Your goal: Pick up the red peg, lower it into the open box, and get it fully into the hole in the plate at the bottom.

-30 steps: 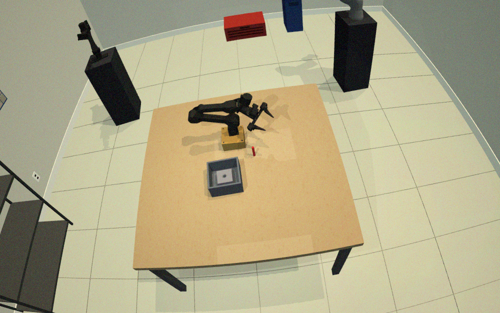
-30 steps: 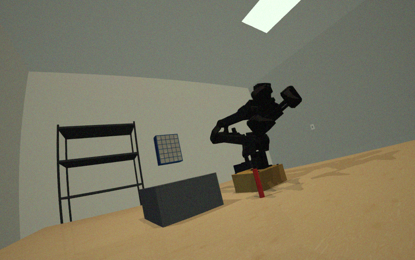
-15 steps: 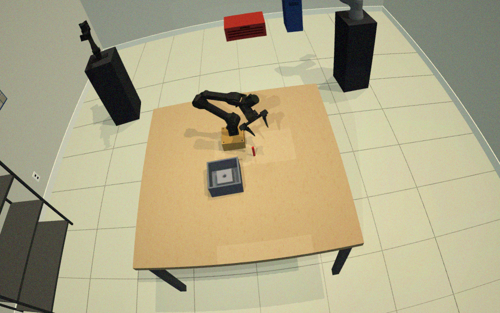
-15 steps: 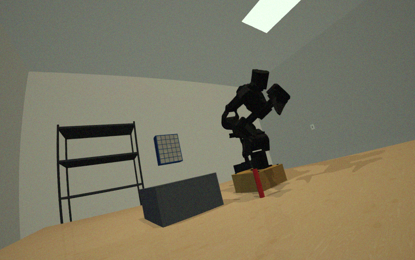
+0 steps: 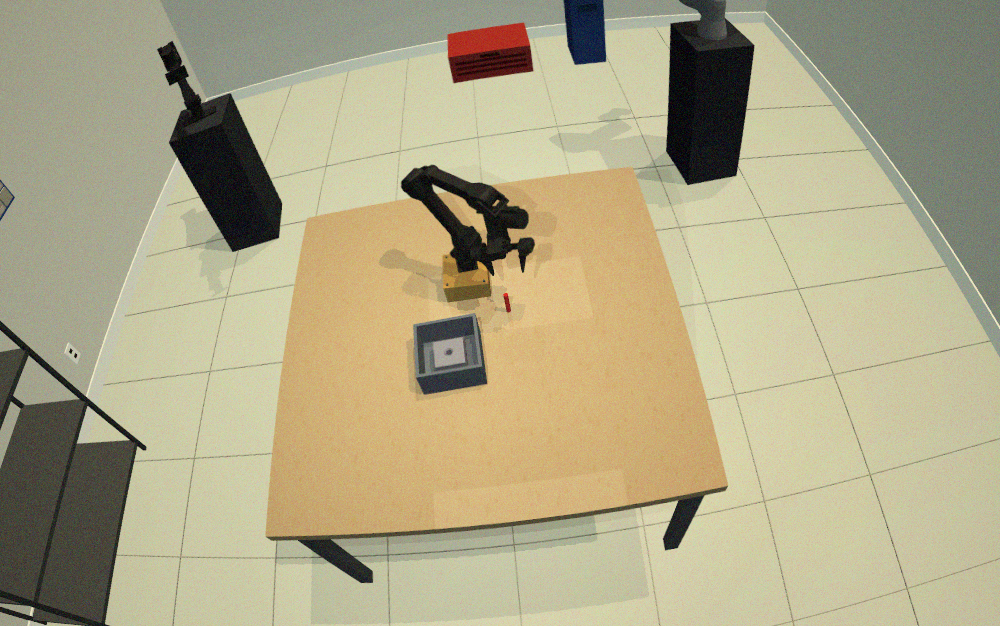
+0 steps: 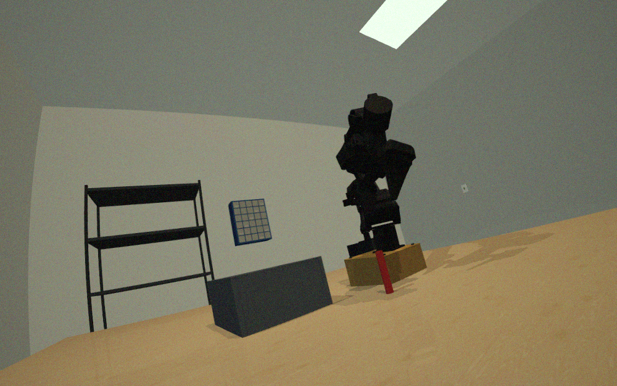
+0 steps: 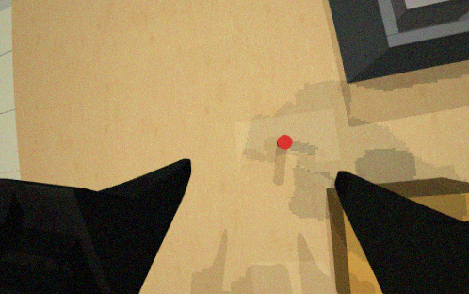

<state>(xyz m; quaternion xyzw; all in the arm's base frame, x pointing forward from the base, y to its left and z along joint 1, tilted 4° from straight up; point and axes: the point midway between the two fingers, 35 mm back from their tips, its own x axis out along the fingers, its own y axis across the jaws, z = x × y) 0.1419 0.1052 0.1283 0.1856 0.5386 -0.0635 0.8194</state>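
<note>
The red peg is 10 mm ahead of my gripper tip, 20 mm to the right of it and 110 mm below it. Round my gripper tip: dark grey box: 160 mm ahead, 220 mm to the right, 130 mm below; light grey plate: 160 mm ahead, 220 mm to the right, 110 mm below.
</note>
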